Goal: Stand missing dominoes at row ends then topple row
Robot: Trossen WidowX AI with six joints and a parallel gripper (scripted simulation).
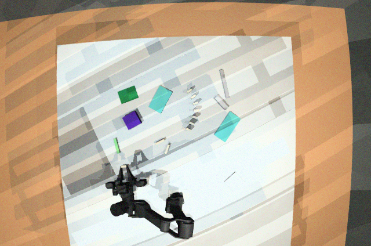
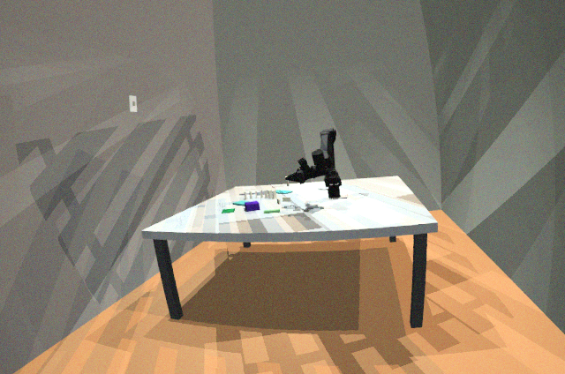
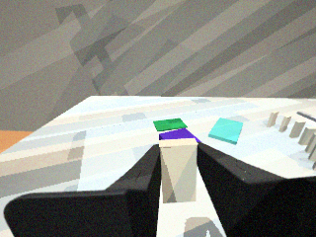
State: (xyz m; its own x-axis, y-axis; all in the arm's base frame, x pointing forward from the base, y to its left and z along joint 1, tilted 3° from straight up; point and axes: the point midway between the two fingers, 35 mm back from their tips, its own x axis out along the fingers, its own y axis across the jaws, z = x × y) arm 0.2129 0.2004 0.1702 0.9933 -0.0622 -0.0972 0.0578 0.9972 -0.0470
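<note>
The light green stick lies 150 mm below my gripper tip, 80 mm ahead of it and 60 mm to the left of it. The rest, counted from my gripper tip: cream tile 510 mm to the right, 220 mm behind, 150 mm below; purple block 200 mm ahead, 140 mm below, 50 mm to the right; green tile 330 mm ahead, 160 mm below, 50 mm to the right.
</note>
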